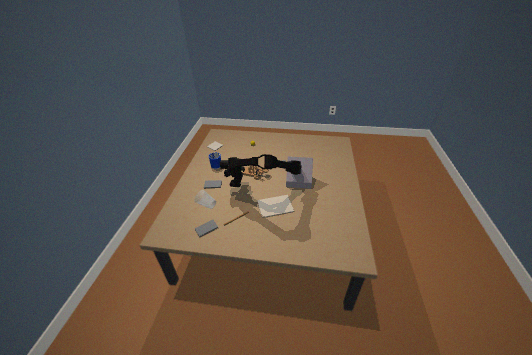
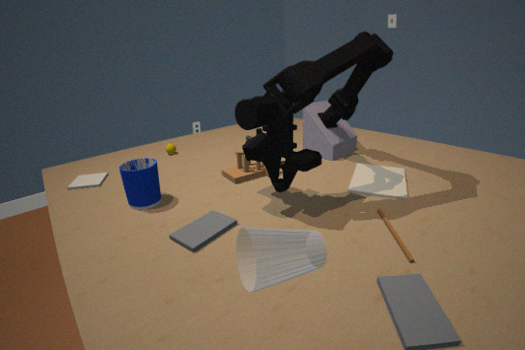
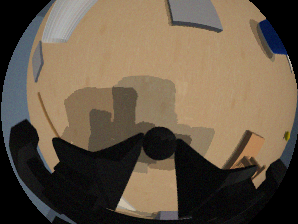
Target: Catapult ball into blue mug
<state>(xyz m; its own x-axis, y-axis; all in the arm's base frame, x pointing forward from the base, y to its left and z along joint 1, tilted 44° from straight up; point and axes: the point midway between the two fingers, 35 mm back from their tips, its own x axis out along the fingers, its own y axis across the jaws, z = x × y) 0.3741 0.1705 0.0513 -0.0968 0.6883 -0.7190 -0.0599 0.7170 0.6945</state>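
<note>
Right now the wooden catapult is 17 cm to the right of my gripper tip, 9 cm behind it and 2 cm above it. Round my gripper tip: black ball (1 cm above); wooden stick (26 cm to the left, 6 cm behind, 3 cm below); white sheet (28 cm behind, 11 cm to the left, 3 cm below).
</note>
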